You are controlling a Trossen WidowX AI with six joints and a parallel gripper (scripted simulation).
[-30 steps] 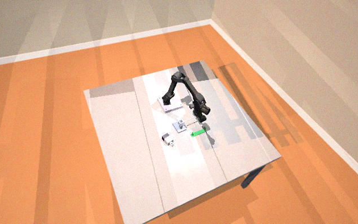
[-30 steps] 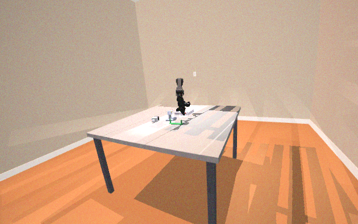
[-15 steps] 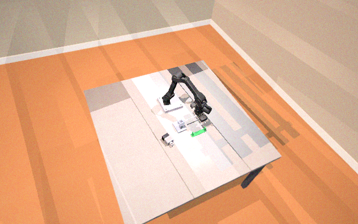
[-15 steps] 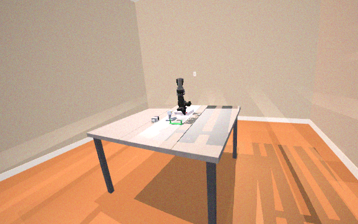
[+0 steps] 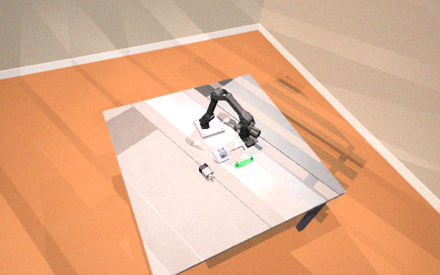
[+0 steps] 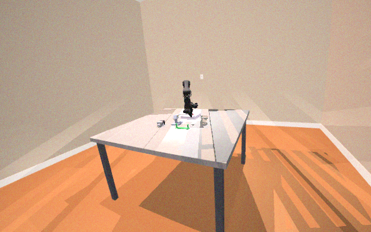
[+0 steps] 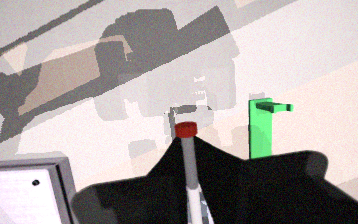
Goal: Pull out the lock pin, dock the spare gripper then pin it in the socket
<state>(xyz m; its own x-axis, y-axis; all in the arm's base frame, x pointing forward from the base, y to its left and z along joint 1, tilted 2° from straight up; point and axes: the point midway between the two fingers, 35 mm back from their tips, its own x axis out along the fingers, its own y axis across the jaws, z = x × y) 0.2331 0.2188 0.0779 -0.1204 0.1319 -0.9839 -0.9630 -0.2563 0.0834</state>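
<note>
My gripper tip is 13 cm short of the green pin holder, 6 cm above it and 2 cm to the left of it. From my gripper tip the other things lie so: mount: 17 cm to the right, 4 cm ahead, 3 cm below; then spare gripper: 29 cm to the right, 16 cm ahead, 6 cm below.
</note>
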